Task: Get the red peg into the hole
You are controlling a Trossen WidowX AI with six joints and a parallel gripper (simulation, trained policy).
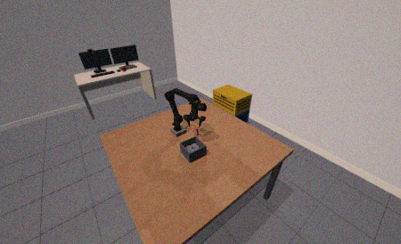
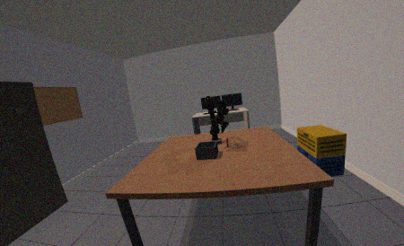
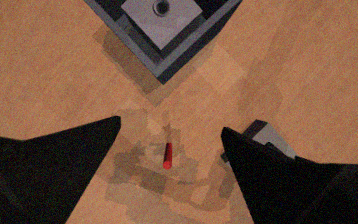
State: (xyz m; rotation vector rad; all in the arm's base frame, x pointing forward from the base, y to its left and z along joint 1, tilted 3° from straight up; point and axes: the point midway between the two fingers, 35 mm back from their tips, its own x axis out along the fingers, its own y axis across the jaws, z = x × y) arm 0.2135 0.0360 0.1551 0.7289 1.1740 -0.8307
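Right now the red peg is 11 cm below my gripper tip, 7 cm to the left of it and 4 cm behind it. Also, from my gripper tip: grey box (13 cm below, 12 cm to the right, 11 cm ahead); light grey plate (12 cm to the right, 11 cm below, 11 cm ahead).
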